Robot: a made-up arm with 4 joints.
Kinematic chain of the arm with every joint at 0, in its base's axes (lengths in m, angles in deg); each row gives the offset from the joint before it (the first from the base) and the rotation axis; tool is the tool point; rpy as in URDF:
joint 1: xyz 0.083 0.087 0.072 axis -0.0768 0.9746 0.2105
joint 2: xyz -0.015 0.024 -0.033 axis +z
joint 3: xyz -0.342 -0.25 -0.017 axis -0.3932 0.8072 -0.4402
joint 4: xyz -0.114 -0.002 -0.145 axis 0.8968 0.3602 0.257
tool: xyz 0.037 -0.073 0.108 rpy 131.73 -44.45 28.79
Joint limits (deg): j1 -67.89..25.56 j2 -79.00..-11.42 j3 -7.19..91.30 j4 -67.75..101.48
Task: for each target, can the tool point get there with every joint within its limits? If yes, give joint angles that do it. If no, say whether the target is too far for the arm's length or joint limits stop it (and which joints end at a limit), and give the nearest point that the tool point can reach.
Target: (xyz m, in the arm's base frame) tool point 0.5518 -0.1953 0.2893
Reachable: no: joint limits stop it (at a limit: joint 1, joint 2, joint 3) | nearest point -0.2707 -0.0363 0.2812 | short by 0.838 m
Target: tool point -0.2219 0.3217 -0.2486
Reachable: yes | joints -49.18 -42.98 54.60 -26.40
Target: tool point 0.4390 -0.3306 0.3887
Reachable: no: joint limits stop it (at a limit: joint 1, joint 2, joint 3) | nearest point -0.2779 -0.0583 0.2949 | short by 0.773 m
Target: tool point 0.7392 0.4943 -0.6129
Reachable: no: too far | nearest point 0.2399 0.4596 -0.3319 | short by 0.574 m
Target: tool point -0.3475 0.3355 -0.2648
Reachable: yes | joints -37.38 -48.91 66.14 38.50
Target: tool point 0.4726 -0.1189 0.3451
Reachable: no: joint limits stop it (at a limit: joint 1, joint 2, joint 3) | nearest point -0.2702 -0.0337 0.2795 | short by 0.751 m
